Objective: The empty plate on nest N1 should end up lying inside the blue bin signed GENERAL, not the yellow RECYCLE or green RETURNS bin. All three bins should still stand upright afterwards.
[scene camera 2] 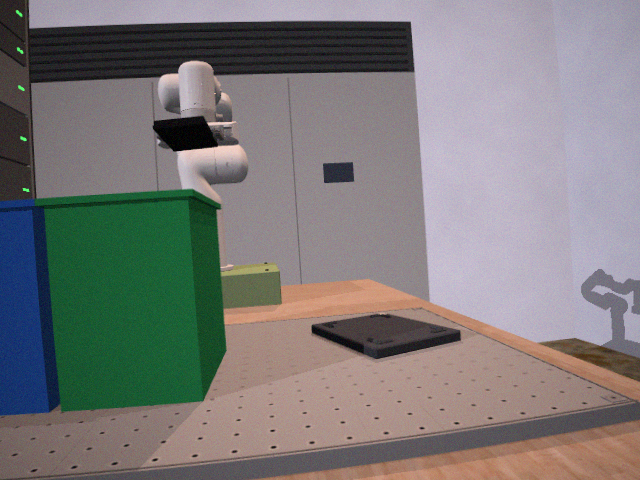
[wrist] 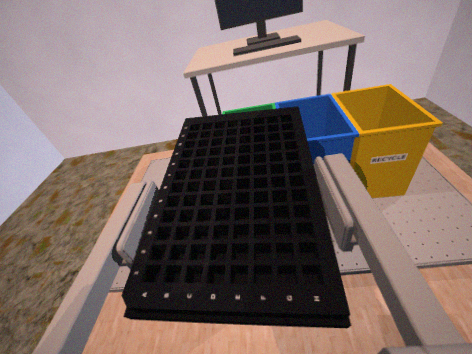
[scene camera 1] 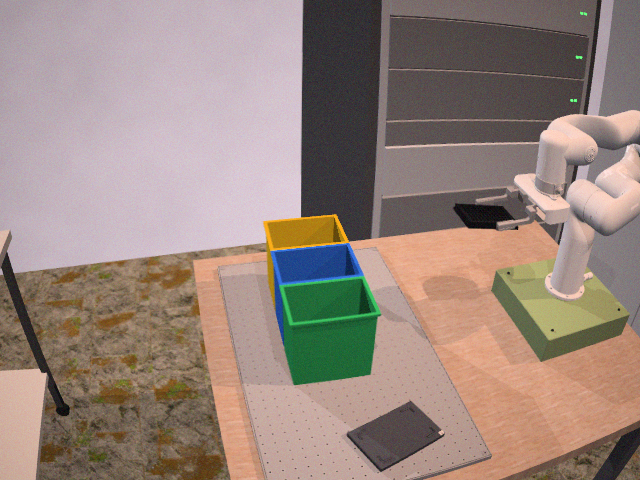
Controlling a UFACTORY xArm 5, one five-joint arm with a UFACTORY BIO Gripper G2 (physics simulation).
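Frame: origin at the arm's base, x ahead, y left, z up, level; millimetres.
Seen in the pictures: hand at its tool point: (scene camera 2: 190,135) (wrist: 232,210) (scene camera 1: 495,214); arm's base at its link origin: (scene camera 1: 564,287).
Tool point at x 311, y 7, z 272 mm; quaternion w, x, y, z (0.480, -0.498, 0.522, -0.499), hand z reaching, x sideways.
Observation:
Pixels of each thing's top centre, then the offset from my tool point to it. Level surfaces: height alone.
- black plate at its top centre: (wrist: 230,163) (scene camera 2: 187,126) (scene camera 1: 487,210) dx +21, dy -2, dz +12 mm
- blue bin at its top centre: (scene camera 2: 18,210) (scene camera 1: 315,263) (wrist: 310,115) dx +351, dy -142, dz -153 mm
- yellow RECYCLE bin at its top centre: (scene camera 1: 304,231) (wrist: 377,105) dx +341, dy -271, dz -153 mm
- green bin at its top centre: (scene camera 2: 145,202) (scene camera 1: 329,299) (wrist: 248,125) dx +362, dy -12, dz -153 mm
- dark flat nest at its top centre: (scene camera 2: 380,325) (scene camera 1: 397,432) dx +294, dy +248, dz -318 mm
- perforated board at its surface level: dz -332 mm
- wooden table at its surface level: dz -345 mm
My gripper (scene camera 1: 490,213) (wrist: 237,215) is shut on the black plate (scene camera 1: 483,215) (scene camera 2: 187,134) (wrist: 235,185), with one finger at each long side. The plate is held up in the air between the bins and the arm's base, away from all three bins. The blue bin (scene camera 1: 317,263) (scene camera 2: 20,310) (wrist: 320,117) stands upright in the middle of the row. The yellow RECYCLE bin (scene camera 1: 305,232) (wrist: 387,150) stands upright on one side of it. The green bin (scene camera 1: 330,346) (scene camera 2: 124,299) (wrist: 250,109) stands upright on the other side, partly hidden by the plate in the wrist view.
A dark flat nest (scene camera 1: 395,435) (scene camera 2: 385,333) lies on the perforated board (scene camera 1: 289,434) (scene camera 2: 330,408), in front of the green bin. The arm's olive base block (scene camera 1: 563,330) (scene camera 2: 250,286) stands on the wooden table (scene camera 1: 465,310). A desk (wrist: 275,50) with a monitor stands beyond the bins.

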